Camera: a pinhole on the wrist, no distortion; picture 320 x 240 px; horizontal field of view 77.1 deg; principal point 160.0 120.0 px. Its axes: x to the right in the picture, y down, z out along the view. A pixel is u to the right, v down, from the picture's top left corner.
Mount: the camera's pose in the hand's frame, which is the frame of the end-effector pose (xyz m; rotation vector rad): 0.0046 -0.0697 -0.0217 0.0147 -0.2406 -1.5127
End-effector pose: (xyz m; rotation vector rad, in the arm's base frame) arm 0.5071 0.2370 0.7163 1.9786 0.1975 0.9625
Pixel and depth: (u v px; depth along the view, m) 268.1 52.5 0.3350
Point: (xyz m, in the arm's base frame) 0.6655 0.0780 0.3762
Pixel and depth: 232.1 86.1 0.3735
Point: 0.7081 0.0405 0.4296
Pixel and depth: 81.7 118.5 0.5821
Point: 0.7386 -0.2873 0.6923
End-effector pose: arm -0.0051 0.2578 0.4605 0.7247 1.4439 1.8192
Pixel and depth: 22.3 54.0 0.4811
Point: 0.3781 0.2389 0.8486
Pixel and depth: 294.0 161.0 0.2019
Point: 0.1719 0.4138 0.3381
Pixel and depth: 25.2 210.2 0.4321
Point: 0.1779 0.5350 0.8302
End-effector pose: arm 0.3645 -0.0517 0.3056 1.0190 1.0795 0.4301
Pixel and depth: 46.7 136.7 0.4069
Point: 0.6883 -0.1345 0.5440
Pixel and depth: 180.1 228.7 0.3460
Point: 0.7245 -0.1418 0.2346
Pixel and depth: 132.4 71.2 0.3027
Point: 0.5368 -0.2545 0.4013
